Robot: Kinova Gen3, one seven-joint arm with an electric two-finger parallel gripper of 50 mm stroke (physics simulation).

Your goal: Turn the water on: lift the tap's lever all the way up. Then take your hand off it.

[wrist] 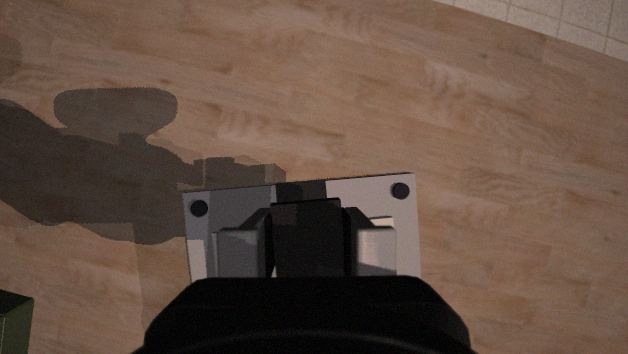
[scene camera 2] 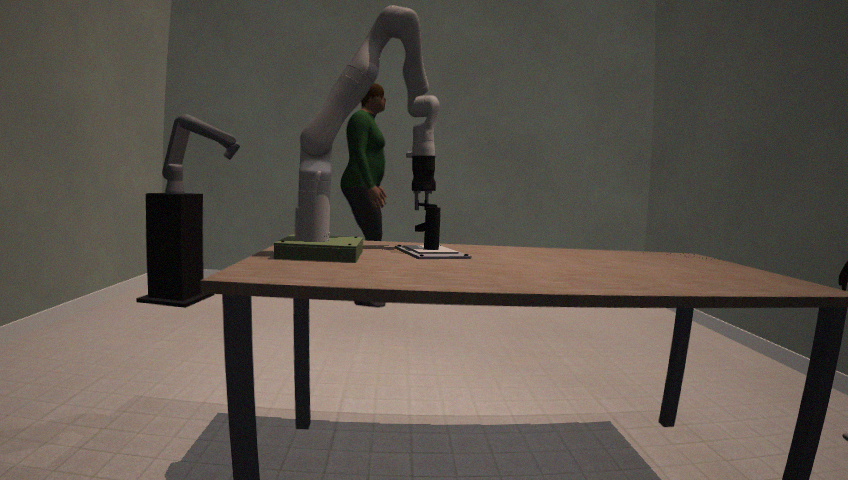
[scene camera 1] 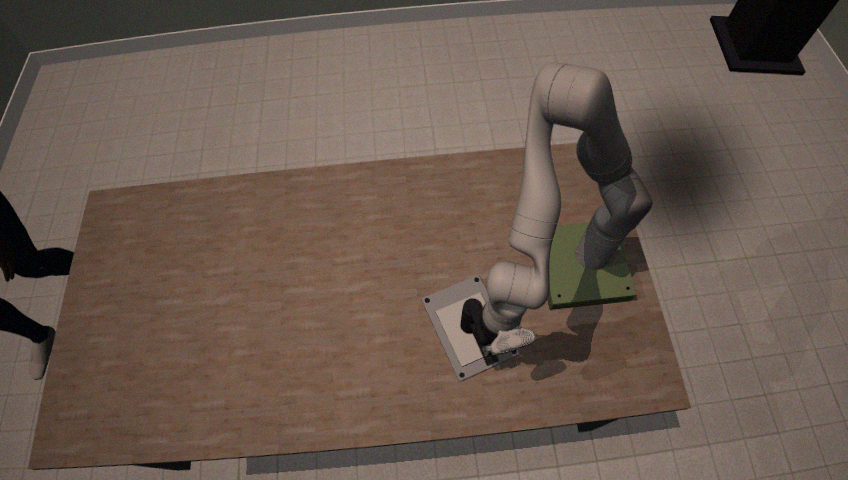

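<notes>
The black tap (scene camera 1: 470, 315) (scene camera 2: 432, 230) stands upright on a pale square base plate (scene camera 1: 446, 340) (scene camera 2: 461, 255) (wrist: 370, 192). Its spout (scene camera 2: 420, 227) points left in scene camera 2. The flat black lever (scene camera 2: 430, 206) (wrist: 308, 220) lies across the top of the tap and reaches out over the spout side, close to level as far as scene camera 2 shows. My gripper (scene camera 2: 421, 201) (wrist: 308, 232) points down and is shut on the lever, one finger on each side near its free end. In scene camera 1 the arm and gripper hide most of the lever.
The green block (scene camera 1: 589, 291) (scene camera 2: 318, 249) (wrist: 17, 320) under my arm's base stands beside the tap on the wooden table (scene camera 1: 238, 297) (scene camera 2: 565, 273). A person in green (scene camera 2: 365, 148) stands behind the table. Another arm's black pedestal (scene camera 2: 174, 243) is at the left. Someone's legs (scene camera 1: 44, 261) show at the table's far end.
</notes>
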